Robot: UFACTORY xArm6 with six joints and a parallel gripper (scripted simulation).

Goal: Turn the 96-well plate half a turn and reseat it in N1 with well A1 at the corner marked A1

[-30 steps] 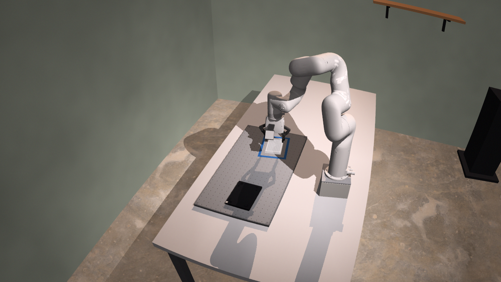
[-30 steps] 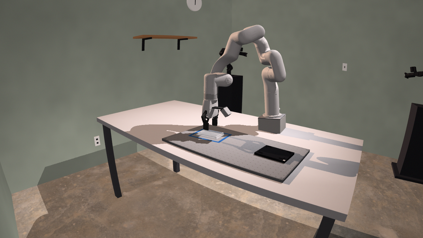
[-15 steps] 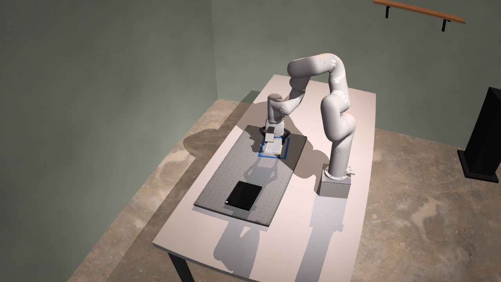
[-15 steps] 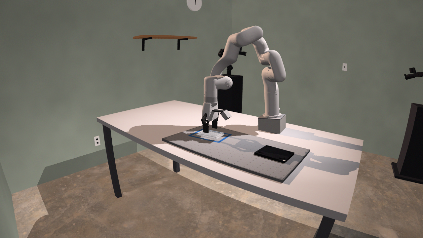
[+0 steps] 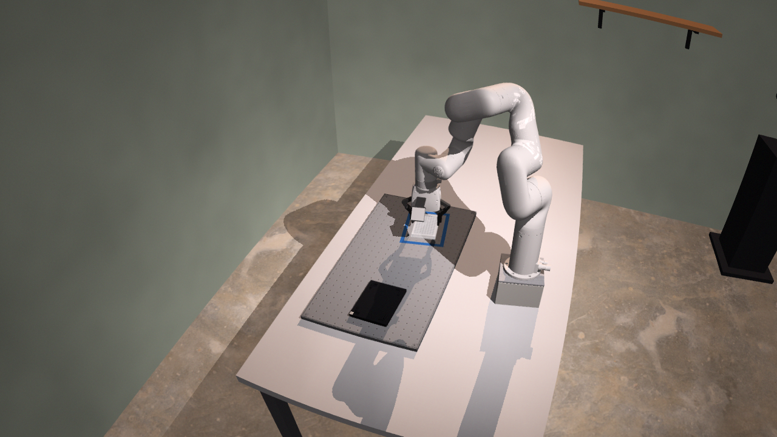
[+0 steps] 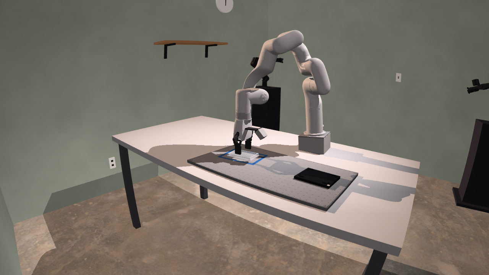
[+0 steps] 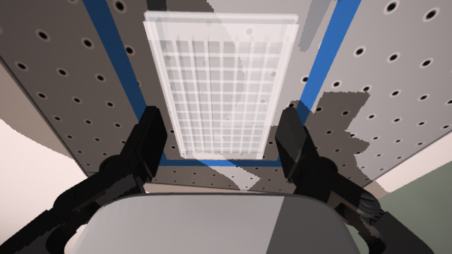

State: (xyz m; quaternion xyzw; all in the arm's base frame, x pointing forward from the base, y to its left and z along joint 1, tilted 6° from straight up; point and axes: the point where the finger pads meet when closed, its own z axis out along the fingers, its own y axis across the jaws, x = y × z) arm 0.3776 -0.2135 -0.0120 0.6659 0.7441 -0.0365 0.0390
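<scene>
Now: hand 3 cm above the clear 96-well plate. Round my hand: white A1 label: 10 cm ahead, 48 cm to the left, 2 cm below; then black plate nest N1: 4 cm ahead, 41 cm to the left, 3 cm below.
</scene>
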